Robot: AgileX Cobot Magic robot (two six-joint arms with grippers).
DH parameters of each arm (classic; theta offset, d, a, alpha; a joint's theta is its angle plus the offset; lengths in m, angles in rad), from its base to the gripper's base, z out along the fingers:
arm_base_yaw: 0 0.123 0 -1.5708
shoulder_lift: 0.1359 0 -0.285 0
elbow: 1.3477 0 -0.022 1.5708
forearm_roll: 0 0.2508 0 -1.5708
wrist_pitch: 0 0 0.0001 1.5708
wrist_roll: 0 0.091 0 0
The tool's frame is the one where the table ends.
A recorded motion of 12 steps. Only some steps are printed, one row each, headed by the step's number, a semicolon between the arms.
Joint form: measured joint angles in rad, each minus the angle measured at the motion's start. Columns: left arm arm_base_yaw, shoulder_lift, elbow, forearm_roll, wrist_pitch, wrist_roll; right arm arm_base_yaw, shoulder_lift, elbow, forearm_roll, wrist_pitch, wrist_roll.
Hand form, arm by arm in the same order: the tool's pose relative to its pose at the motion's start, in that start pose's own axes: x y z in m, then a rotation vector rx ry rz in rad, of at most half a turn. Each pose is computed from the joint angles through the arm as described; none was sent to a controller.
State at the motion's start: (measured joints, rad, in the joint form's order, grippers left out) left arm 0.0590 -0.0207 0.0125 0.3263 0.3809 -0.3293; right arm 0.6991 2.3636 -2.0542 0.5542 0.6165 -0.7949
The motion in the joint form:
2: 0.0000 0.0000 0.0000 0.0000 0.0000 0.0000; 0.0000 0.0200 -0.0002 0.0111 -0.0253 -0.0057
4: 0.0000 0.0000 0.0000 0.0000 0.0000 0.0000; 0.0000 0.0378 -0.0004 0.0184 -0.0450 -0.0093
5: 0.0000 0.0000 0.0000 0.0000 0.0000 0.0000; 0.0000 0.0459 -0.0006 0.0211 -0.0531 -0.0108
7: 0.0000 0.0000 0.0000 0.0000 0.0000 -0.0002; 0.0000 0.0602 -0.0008 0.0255 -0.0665 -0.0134
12: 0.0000 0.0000 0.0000 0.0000 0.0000 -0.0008; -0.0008 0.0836 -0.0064 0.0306 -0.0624 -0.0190
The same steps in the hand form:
2: 0.0000 0.0000 0.0000 0.0000 0.0000 0.0000; 0.0052 -0.0015 0.0081 0.0077 -0.0043 0.0094
4: 0.0000 0.0000 0.0000 0.0000 0.0000 0.0000; 0.0103 -0.0028 0.0152 0.0140 -0.0048 0.0171
5: 0.0000 0.0000 0.0000 0.0000 0.0000 0.0000; 0.0127 -0.0033 0.0184 0.0165 -0.0043 0.0202
7: 0.0000 0.0000 0.0000 0.0000 0.0000 -0.0002; 0.0171 -0.0041 0.0241 0.0205 -0.0024 0.0254
12: 0.0000 0.0000 0.0000 0.0000 0.0000 -0.0008; 0.0247 -0.0044 0.0324 0.0110 0.0147 0.0300

